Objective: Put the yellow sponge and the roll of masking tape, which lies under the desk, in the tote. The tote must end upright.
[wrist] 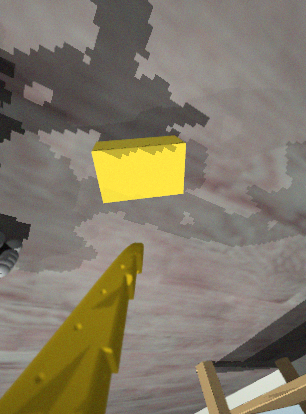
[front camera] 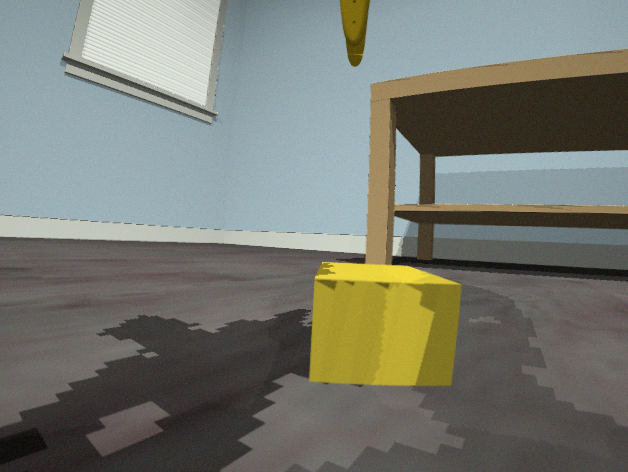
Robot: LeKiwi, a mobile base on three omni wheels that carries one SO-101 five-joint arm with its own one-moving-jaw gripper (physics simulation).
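Places are measured from the arm's base along level axes (x left, y back, z up), in centimetres.
Pixels of known places: hand at its tool point: [wrist: 142, 254] [front camera: 354, 37].
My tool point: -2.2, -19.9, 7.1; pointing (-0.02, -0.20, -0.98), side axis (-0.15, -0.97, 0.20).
Observation:
For each thing: its middle in the pictures, then the offset to it from my tool point, as dx, dy, dz. "spot": a spot on its surface instead.
- yellow sponge at the middle of its body: [front camera: 371, 309] [wrist: 140, 168] -1.6, -1.1, -14.0
- window at a spot on its surface: [front camera: 147, 48] spot: +93.0, -137.7, +89.2
The yellow sponge [front camera: 383, 329] [wrist: 140, 172] is a block on the floor, right of the middle in the front view and above the jaw tip in the wrist view. My gripper [front camera: 354, 56] [wrist: 165, 255] is fully open and empty; one notched jaw shows in the wrist view, and the moving jaw is out of that picture. The jaw tip hangs well above the sponge in the front view and does not touch it. The roll of masking tape and the tote do not show in either view.
A wooden desk [front camera: 379, 177] [wrist: 212, 387] with a low shelf stands behind the sponge to the right. A blue wall [front camera: 294, 152] with a white baseboard and a window [front camera: 147, 48] is at the back. A grey rounded part [wrist: 7, 260] shows at the wrist view's left edge.

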